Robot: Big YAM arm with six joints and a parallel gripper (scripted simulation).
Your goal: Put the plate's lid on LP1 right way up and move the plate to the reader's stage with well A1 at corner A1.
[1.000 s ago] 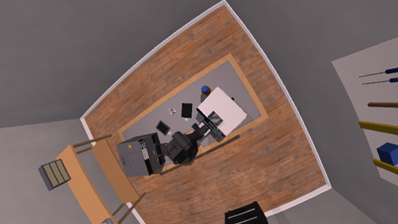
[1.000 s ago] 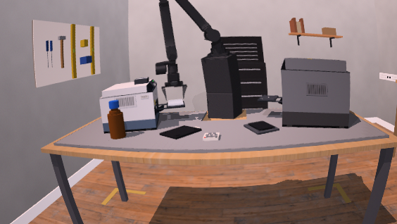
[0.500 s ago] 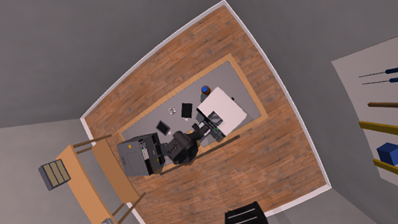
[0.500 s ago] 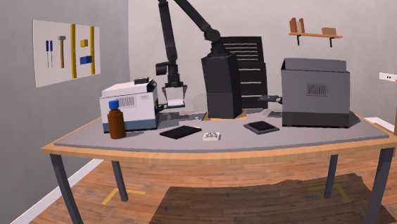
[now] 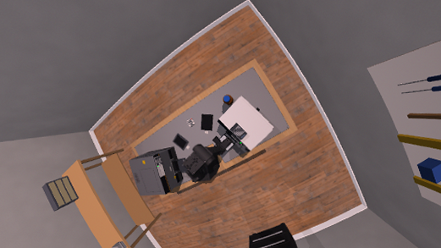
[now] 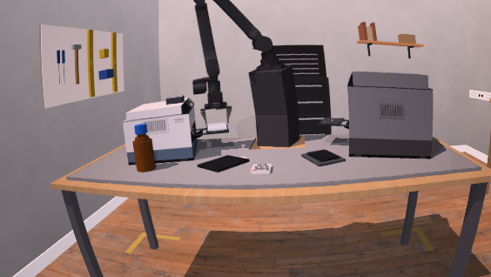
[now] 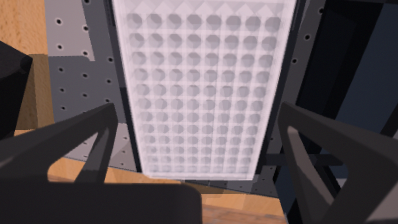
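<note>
The multi-well plate lies 20 mm below my hand. Also, from my hand: brown capped bottle: 370 mm ahead, 180 mm to the right; then flat black pad: 260 mm ahead, 120 mm to the left, 110 mm below; then LP1 label: 440 mm to the left, 110 mm below, 80 mm ahead.
</note>
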